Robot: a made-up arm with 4 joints.
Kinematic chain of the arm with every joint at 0, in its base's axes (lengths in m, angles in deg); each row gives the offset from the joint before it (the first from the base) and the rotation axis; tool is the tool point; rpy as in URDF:
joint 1: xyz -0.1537 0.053 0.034 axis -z
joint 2: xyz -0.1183 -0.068 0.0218 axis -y
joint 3: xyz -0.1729 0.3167 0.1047 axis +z
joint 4: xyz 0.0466 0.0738 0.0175 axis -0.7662 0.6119 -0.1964
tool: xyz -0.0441 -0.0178 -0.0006 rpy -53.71 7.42 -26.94
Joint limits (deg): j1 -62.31..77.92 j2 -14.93..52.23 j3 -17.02..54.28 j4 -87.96..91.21
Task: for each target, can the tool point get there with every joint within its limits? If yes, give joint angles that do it. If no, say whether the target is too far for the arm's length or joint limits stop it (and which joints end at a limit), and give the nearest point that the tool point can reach.
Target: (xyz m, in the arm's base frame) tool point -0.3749 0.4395 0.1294
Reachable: yes | joints 16.51 17.53 1.40 14.23
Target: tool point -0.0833 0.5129 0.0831
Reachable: yes | joints 53.53 40.70 -10.15 71.56
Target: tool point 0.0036 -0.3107 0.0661
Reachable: no: joint limits stop it (at a limit: joint 1, joint 3) | nearest point -0.5731 -0.1356 0.0750 | short by 0.603 m
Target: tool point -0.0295 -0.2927 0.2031
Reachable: no: joint limits stop it (at a limit: joint 1, joint 2, joint 3) | nearest point -0.5425 -0.0780 0.2259 | short by 0.557 m
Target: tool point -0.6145 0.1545 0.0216
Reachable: yes | joints -26.90 41.16 37.87 22.14
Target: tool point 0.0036 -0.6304 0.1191
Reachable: no: too far | nearest point -0.5759 -0.1405 0.0939 | short by 0.759 m
